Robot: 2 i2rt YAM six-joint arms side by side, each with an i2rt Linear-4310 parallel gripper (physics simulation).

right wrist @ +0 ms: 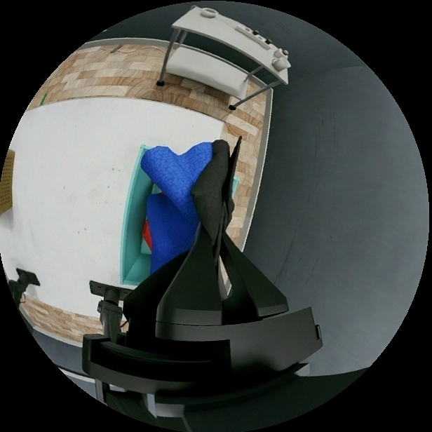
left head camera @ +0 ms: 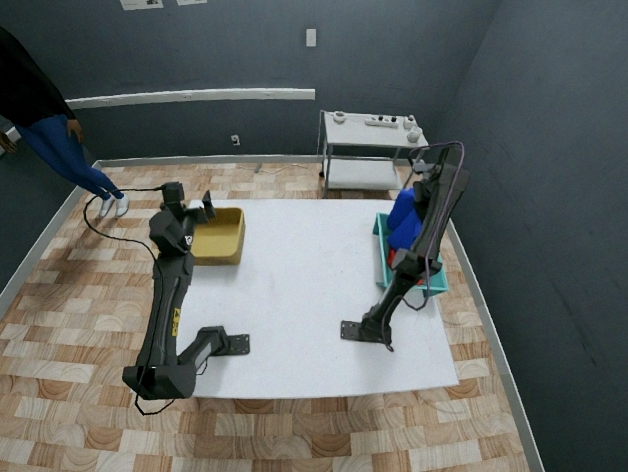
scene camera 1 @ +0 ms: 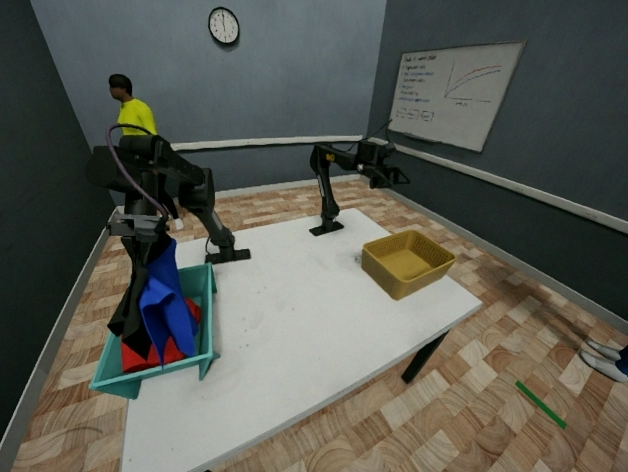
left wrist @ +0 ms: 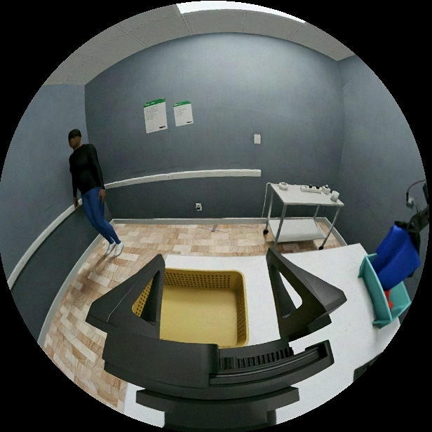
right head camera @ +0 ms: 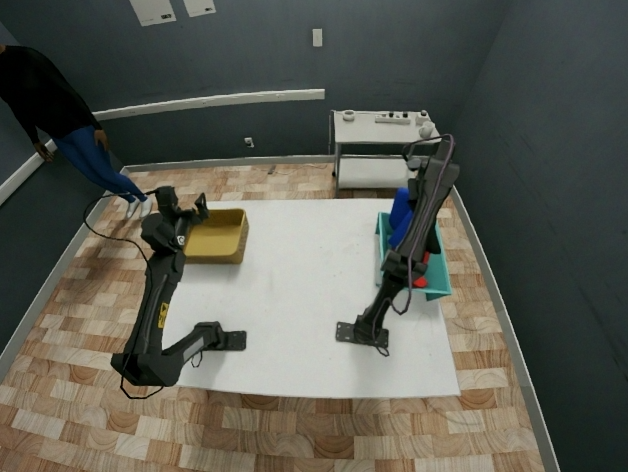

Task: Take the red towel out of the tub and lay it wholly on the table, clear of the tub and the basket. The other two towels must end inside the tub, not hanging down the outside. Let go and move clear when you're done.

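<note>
My right gripper (scene camera 1: 138,268) (right wrist: 207,224) is shut on the black towel (scene camera 1: 133,329) (right wrist: 212,190) and the blue towel (left head camera: 403,208) (scene camera 1: 170,309) (left wrist: 395,255) (right wrist: 170,175), which hang bunched together from its fingers above the teal tub (left head camera: 381,253) (scene camera 1: 206,299) (left wrist: 375,295) (right wrist: 132,235). The red towel (right head camera: 420,281) (scene camera 1: 152,357) (left wrist: 389,298) (right wrist: 146,235) lies in the tub beneath them, partly hidden by the hanging cloth. In scene camera 1 a blue corner reaches down by the tub's near rim. My left gripper (left wrist: 214,256) is open and empty, high above the basket.
The yellow basket (left head camera: 218,261) (right head camera: 218,258) (scene camera 1: 385,274) (left wrist: 242,320) stands on the white table (left head camera: 304,304) (scene camera 1: 284,355), at the far side from the tub. A white cart (left head camera: 360,134) (left wrist: 300,196) stands behind the table. A person is beyond the table.
</note>
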